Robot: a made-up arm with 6 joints.
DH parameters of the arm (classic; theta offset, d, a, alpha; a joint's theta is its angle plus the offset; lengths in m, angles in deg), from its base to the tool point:
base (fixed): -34.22 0 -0.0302 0
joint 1: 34.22 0.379 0.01 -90
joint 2: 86.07 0 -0.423 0
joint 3: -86.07 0.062 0.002 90
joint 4: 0 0.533 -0.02 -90
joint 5: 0 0.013 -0.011 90
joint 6: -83.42 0 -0.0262 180
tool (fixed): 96.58 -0.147 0 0
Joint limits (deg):
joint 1: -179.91..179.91
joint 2: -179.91..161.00
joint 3: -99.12..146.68
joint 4: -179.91..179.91
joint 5: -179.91..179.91
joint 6: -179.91..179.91
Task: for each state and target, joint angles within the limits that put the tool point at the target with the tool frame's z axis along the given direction. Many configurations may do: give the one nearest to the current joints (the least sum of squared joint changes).
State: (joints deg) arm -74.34 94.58 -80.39 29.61 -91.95 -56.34
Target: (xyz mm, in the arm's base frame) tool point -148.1 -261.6 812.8 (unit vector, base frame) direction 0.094 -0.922 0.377
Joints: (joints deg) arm -114.86 101.16 -98.44 31.28 -114.47 -57.37
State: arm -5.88 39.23 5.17 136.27 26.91 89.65
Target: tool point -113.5 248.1 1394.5 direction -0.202 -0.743 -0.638
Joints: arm -40.89 12.55 -37.50 92.75 44.01 86.11
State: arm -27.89 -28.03 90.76 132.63 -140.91 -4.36
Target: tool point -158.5 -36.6 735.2 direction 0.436 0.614 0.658
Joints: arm 2.83 -79.45 123.34 101.50 -142.85 -15.54
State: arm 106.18 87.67 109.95 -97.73 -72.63 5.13
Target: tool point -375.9 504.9 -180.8 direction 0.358 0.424 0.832
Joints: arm 113.80 87.23 65.66 -140.07 -50.98 1.37
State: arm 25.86 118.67 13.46 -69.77 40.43 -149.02
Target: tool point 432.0 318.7 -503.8 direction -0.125 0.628 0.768
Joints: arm 35.23 143.55 5.05 -43.24 58.66 -178.37
